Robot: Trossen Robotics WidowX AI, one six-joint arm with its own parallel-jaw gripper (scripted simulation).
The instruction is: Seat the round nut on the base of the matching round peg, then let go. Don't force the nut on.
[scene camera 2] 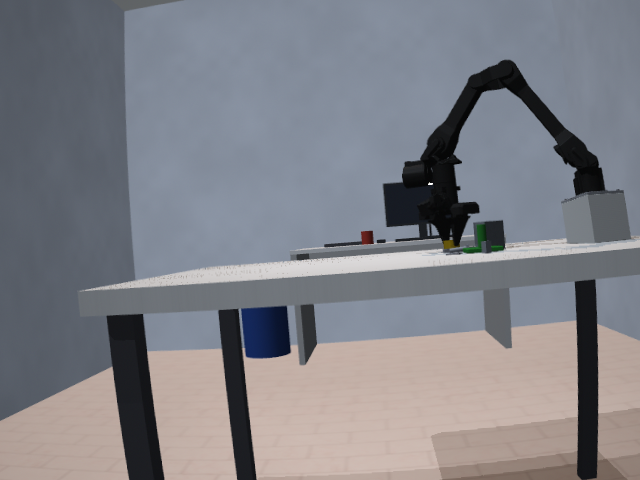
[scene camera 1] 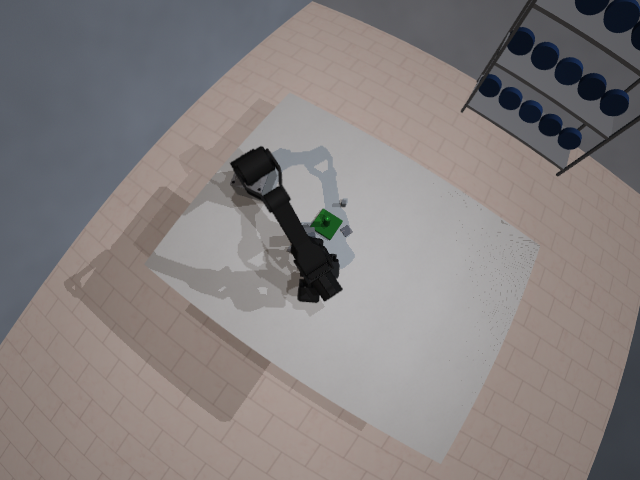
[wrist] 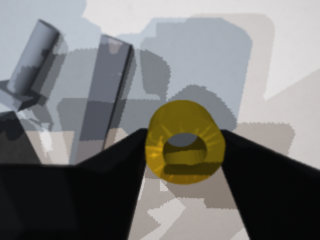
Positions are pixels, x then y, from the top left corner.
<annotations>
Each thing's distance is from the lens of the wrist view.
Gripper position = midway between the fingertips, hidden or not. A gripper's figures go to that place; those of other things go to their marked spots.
gripper (wrist: pixel 182 136): 0.11 m
long grey bar (wrist: pixel 113 54): 0.10 m
</annotations>
